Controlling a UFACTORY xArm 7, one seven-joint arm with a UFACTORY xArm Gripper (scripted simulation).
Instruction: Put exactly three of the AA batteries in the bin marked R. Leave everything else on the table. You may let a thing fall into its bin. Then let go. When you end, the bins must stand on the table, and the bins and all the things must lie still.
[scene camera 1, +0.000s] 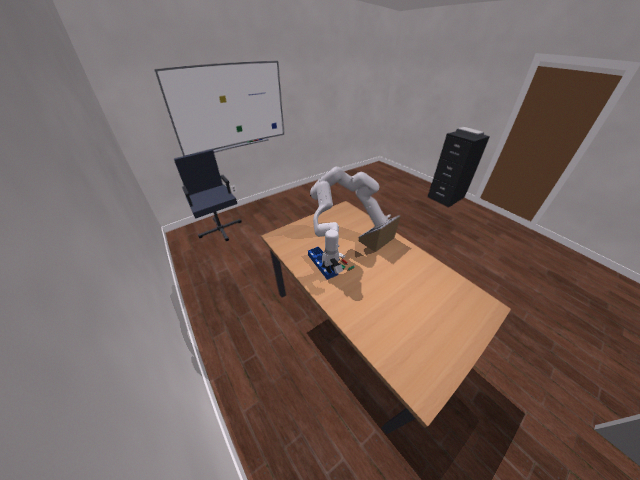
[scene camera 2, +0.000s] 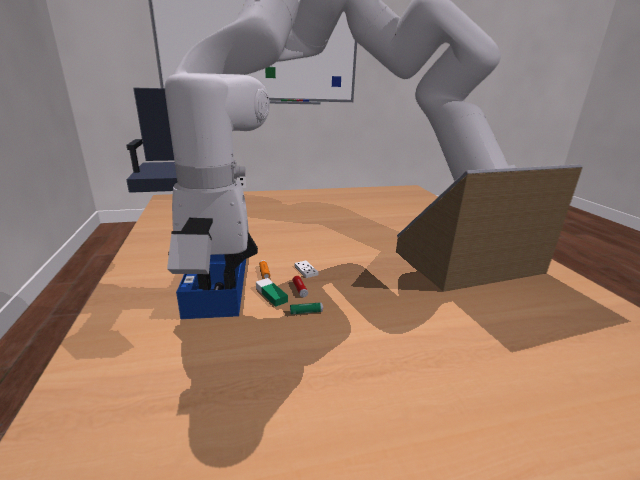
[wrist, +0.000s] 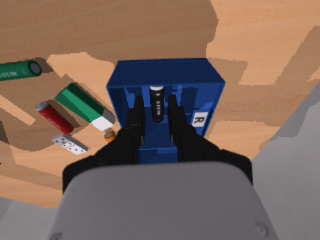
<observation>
In view: the gripper (wrist: 156, 105), a blue bin (scene camera 2: 193, 303) and a green-and-white block (wrist: 72, 97).
The blue bin shows as well in the wrist view (wrist: 198, 86).
</observation>
